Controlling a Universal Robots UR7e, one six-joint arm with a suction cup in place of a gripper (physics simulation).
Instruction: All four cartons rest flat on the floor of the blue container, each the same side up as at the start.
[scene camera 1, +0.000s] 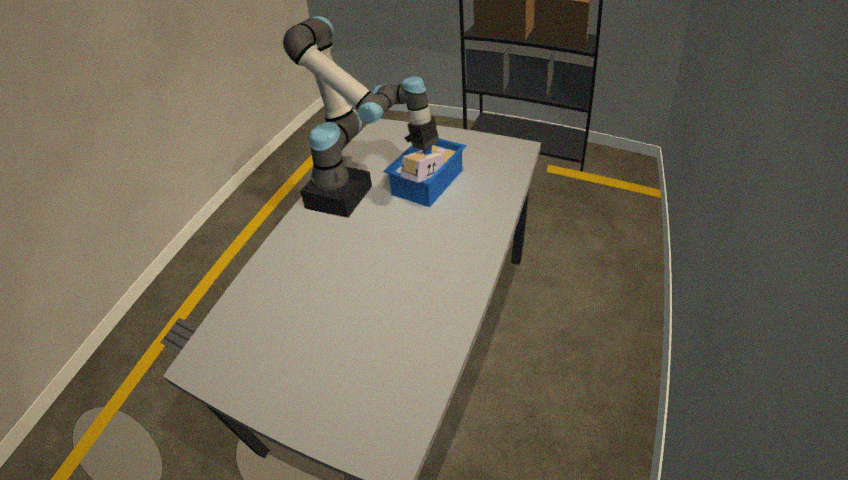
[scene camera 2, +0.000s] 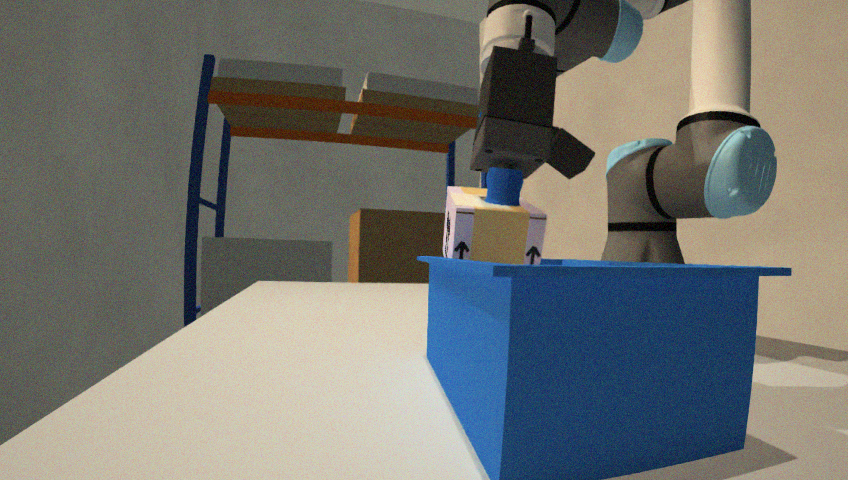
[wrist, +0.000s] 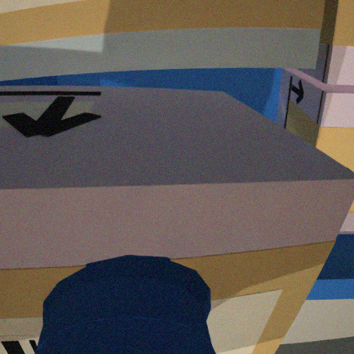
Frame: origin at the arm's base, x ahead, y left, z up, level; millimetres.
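Where they show: hand at its tool point: (scene camera 1: 428, 154) (scene camera 2: 500, 213); arm's base at its link origin: (scene camera 1: 330, 179).
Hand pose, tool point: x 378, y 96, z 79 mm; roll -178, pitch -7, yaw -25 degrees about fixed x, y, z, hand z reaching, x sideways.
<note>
Each offset is from my tool point to the top centre of the thing. Level surfaces: height alone.
My gripper's suction cup (scene camera 1: 427, 152) (scene camera 2: 504, 202) (wrist: 127, 305) is on the top of a pink-and-white carton with yellow tape @[dx -12, dy -43, dz +42 mm] (scene camera 1: 421, 170) (scene camera 2: 499, 237) (wrist: 150, 215). The carton's printed arrows point up, and it looks slightly tilted. Its upper part stands above the rim of the blue container @[dx -21, dy +46, dz -44 mm] (scene camera 1: 410, 191) (scene camera 2: 624, 356); its underside is hidden. In the wrist view, a second carton (wrist: 215, 15) lies across the top and a third carton (wrist: 345, 110) is at the right, both beside the held one. The fourth carton cannot be told apart, and what lies under the held carton is hidden.
The container stands near the far end of the grey table @[dz -164 mm] (scene camera 1: 357, 297) (scene camera 2: 297, 386), beside the arm's black base (scene camera 1: 336, 193). A black rack (scene camera 1: 464, 107) is behind the table. A blue-and-orange rack (scene camera 2: 198, 178) and a brown box (scene camera 2: 392, 246) are in the background.
</note>
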